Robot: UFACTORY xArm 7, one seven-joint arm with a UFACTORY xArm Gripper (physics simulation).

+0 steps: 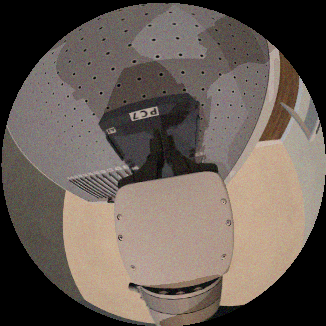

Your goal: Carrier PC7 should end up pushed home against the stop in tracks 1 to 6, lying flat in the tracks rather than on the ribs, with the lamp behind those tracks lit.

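Frame: origin at the arm's base, x ahead, y left, z up, level; metres.
Where they show: gripper, fingertip midpoint: [160,135].
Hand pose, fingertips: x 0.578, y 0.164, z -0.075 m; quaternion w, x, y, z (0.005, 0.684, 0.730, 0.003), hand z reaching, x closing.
Each offset is from my fingertips to the centre of the thing. "*": to the spot under its first point.
The dark carrier PC7 {dx +0.112, dy -0.003, dz -0.004 m} [182,112] lies ahead of and under the fingers, its label upside down near its far edge. A small label marks its left corner. My gripper [160,135] is shut and empty, its black fingertips together over the middle of the carrier. Light ribs {* dx +0.149, dy -0.201, dz -0.016 m} [97,182] show to the left of the carrier; their numbers do not show. The near part of the carrier is hidden by the fingers and gripper body, so whether it lies flat in tracks 1 to 6 or touches a stop cannot be told. The lamp cannot be made out.
A grey plate with rows of small holes {* dx -0.064, dy -0.096, dz -0.019 m} [85,107] surrounds the carrier at the left, far side and right. The plate's raised light edge [250,150] runs along the right. Beyond it are a brown wooden strip [286,95] and a pale tan surface [267,215].
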